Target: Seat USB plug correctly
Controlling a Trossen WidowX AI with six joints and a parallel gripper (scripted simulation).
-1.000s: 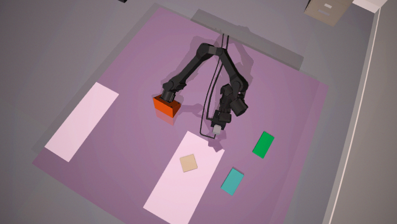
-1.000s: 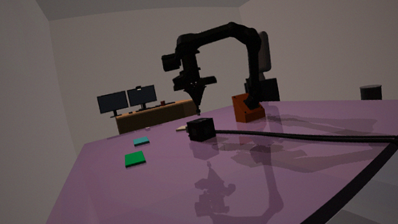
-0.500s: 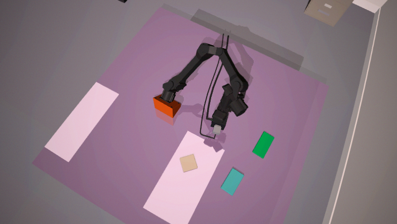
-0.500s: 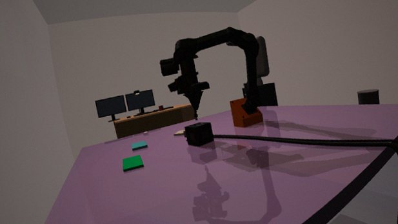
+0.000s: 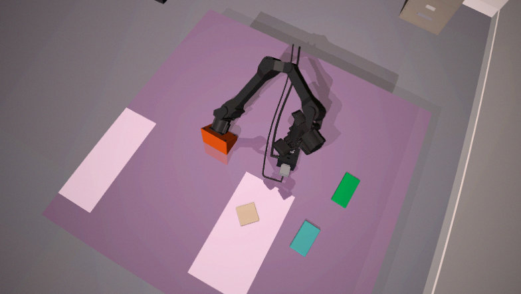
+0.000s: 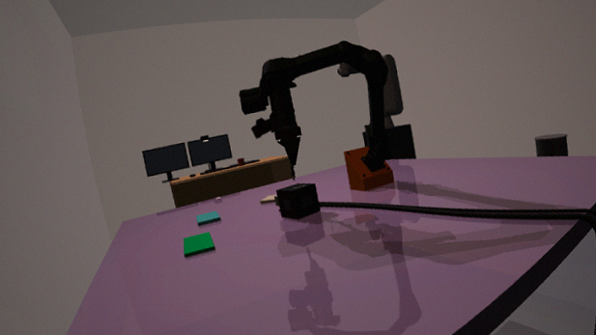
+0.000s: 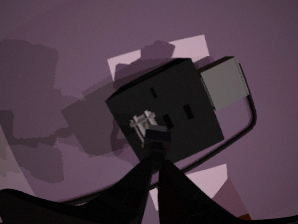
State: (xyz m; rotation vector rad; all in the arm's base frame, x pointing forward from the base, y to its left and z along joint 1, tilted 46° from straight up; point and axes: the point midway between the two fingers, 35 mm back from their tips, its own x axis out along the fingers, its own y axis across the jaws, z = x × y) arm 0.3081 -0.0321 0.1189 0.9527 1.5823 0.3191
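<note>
The usb plug is 20 mm below my gripper tip. The rest, counted from my gripper tip: teal tile (280 mm to the right, 210 mm ahead, 130 mm below); then tan tile (300 mm to the right, 130 mm below, 40 mm behind); then green tile (290 mm ahead, 130 mm below, 10 mm to the right).
</note>
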